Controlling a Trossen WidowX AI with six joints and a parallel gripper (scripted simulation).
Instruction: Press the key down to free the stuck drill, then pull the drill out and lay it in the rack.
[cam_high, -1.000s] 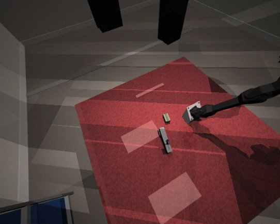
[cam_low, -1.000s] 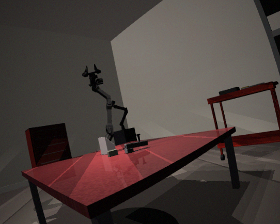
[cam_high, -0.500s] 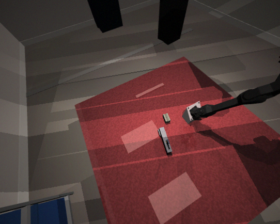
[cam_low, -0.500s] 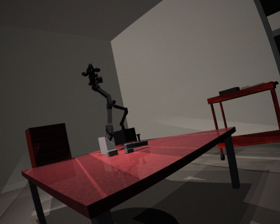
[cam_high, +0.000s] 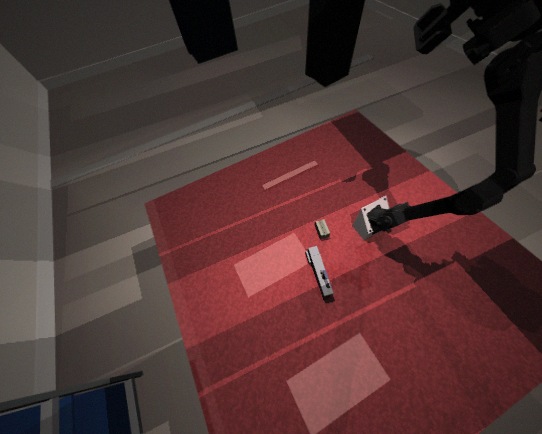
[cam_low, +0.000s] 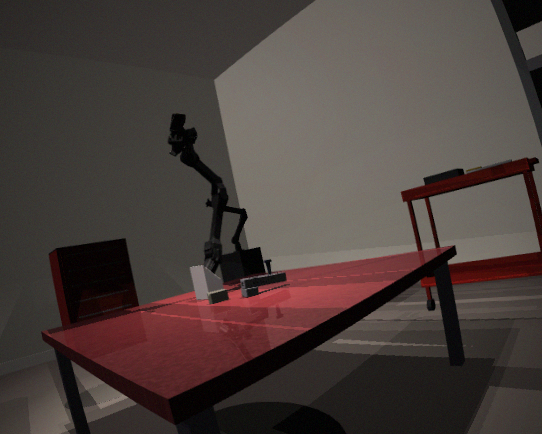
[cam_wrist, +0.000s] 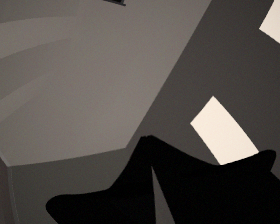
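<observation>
Right now my gripper tip is 180 mm short of the drill, 90 mm to the right of it and 750 mm above it.
</observation>
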